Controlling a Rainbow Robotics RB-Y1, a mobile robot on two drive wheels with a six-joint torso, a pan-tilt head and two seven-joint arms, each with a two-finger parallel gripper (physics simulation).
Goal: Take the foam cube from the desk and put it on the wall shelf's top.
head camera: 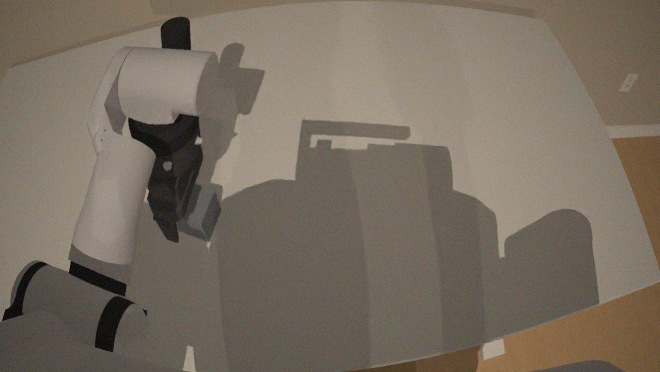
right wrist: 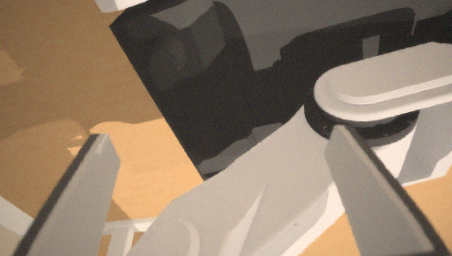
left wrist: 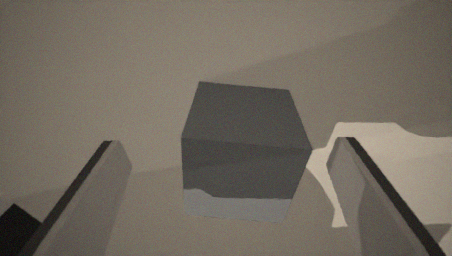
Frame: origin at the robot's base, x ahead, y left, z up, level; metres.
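Seen in the pictures: left gripper, fingertip midpoint: (head camera: pixel 182 206) (left wrist: pixel 227 152); right gripper, fingertip midpoint: (right wrist: pixel 223 143).
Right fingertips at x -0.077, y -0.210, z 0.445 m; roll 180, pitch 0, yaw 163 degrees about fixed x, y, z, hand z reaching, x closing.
Observation:
Offsets run from my right fingertips to a thing's top centre. "*": to the spot under its first point. Level surfaces: height alone.
The foam cube @[0.498 m ahead, 0.280 m left, 0.333 m up] (head camera: pixel 204 212) (left wrist: pixel 245 117) is blue-grey and sits on the pale desk @[0.277 m up] (head camera: pixel 375 75) (left wrist: pixel 100 75), at the left in the head view. My left gripper (head camera: pixel 176 229) (left wrist: pixel 227 152) is open and points down right beside the cube. In the left wrist view the cube shows between the two fingertips, with a gap on each side; how deep it lies between them is hard to tell. My right gripper (right wrist: pixel 223 143) is open and empty, away from the desk's top. The wall shelf does not show in these views.
Broad shadows lie across the desk. The wall with an outlet (head camera: pixel 628 82) stands beyond it, and wooden floor @[0.444 m down] (head camera: pixel 640 175) shows at the right. In the right wrist view, the robot's white body part @[* 0.002 m back, 0.159 m left, 0.093 m down] (right wrist: pixel 260 175) and dark base (right wrist: pixel 200 100) are close to the right fingers.

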